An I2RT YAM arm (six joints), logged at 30 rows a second.
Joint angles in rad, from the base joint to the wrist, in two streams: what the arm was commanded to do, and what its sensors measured. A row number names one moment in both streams.
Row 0, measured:
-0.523, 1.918, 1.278, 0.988, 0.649, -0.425
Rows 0 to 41, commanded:
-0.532, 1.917, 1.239, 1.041, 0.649, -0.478
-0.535, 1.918, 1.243, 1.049, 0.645, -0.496
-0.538, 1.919, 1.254, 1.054, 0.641, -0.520
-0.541, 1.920, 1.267, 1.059, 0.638, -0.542
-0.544, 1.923, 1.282, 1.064, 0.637, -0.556
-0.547, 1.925, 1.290, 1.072, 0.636, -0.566
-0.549, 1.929, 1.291, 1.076, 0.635, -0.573
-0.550, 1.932, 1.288, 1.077, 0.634, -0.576
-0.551, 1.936, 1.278, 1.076, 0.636, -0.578
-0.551, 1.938, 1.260, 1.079, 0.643, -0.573
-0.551, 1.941, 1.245, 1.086, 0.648, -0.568
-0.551, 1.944, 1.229, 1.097, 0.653, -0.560
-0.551, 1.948, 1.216, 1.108, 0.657, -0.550
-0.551, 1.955, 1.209, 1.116, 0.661, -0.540
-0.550, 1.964, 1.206, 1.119, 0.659, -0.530
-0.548, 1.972, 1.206, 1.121, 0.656, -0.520
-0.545, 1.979, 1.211, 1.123, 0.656, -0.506
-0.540, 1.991, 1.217, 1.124, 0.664, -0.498
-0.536, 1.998, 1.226, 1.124, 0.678, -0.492
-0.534, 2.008, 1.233, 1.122, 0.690, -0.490
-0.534, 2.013, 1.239, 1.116, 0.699, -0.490
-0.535, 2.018, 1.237, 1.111, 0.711, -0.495
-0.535, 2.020, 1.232, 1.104, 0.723, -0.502
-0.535, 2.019, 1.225, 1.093, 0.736, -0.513
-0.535, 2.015, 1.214, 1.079, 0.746, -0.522
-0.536, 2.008, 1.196, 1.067, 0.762, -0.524
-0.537, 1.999, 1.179, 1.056, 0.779, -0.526
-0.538, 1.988, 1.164, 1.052, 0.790, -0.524
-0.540, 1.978, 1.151, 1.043, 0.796, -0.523
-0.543, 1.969, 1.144, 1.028, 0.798, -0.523
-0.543, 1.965, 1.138, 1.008, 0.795, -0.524
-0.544, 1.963, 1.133, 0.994, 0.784, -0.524
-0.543, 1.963, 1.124, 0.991, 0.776, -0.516
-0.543, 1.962, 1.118, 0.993, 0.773, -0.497
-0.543, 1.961, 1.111, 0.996, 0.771, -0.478
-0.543, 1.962, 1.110, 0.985, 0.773, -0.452
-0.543, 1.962, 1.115, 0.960, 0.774, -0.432
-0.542, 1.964, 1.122, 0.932, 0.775, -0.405
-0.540, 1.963, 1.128, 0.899, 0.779, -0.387
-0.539, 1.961, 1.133, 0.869, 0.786, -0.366
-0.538, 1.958, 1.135, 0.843, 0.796, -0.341
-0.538, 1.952, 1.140, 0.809, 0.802, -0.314
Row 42, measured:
-0.527, 1.930, 1.178, 1.156, 0.644, -0.442
